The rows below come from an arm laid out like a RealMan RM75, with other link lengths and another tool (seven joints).
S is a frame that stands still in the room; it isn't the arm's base.
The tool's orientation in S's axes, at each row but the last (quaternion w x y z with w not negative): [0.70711, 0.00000, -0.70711, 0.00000]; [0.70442, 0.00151, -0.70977, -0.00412]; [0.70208, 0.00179, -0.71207, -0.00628]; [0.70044, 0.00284, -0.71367, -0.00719]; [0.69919, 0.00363, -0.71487, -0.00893]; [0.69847, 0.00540, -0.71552, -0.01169]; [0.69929, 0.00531, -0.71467, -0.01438]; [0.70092, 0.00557, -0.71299, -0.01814]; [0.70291, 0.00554, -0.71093, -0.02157]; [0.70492, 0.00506, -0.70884, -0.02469]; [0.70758, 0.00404, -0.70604, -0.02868]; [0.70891, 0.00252, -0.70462, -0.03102]
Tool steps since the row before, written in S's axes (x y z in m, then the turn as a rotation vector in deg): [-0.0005, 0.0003, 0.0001, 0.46, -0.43, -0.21]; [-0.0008, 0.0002, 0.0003, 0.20, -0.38, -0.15]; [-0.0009, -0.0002, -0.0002, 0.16, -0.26, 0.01]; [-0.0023, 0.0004, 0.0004, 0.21, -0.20, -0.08]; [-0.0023, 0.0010, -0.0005, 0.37, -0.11, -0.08]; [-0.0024, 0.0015, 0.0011, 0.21, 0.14, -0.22]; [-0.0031, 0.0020, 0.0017, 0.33, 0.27, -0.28]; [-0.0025, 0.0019, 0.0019, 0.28, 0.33, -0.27]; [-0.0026, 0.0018, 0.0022, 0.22, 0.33, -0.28]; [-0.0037, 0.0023, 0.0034, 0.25, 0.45, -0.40]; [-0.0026, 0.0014, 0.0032, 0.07, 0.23, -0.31]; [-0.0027, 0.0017, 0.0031, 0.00, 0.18, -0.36]
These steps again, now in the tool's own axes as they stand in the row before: [0.0001, 0.0003, 0.0005, -0.21, -0.43, -0.46]; [0.0003, 0.0002, 0.0008, -0.15, -0.38, -0.20]; [-0.0002, -0.0002, 0.0009, 0.01, -0.26, -0.16]; [0.0004, 0.0004, 0.0023, -0.08, -0.20, -0.21]; [-0.0005, 0.0010, 0.0023, -0.09, -0.11, -0.37]; [0.0011, 0.0015, 0.0024, -0.23, 0.14, -0.20]; [0.0017, 0.0020, 0.0031, -0.29, 0.27, -0.32]; [0.0019, 0.0019, 0.0025, -0.29, 0.33, -0.27]; [0.0022, 0.0018, 0.0026, -0.29, 0.32, -0.21]; [0.0033, 0.0023, 0.0037, -0.42, 0.44, -0.24]; [0.0031, 0.0015, 0.0027, -0.32, 0.22, -0.06]; [0.0030, 0.0017, 0.0028, -0.37, 0.16, 0.00]
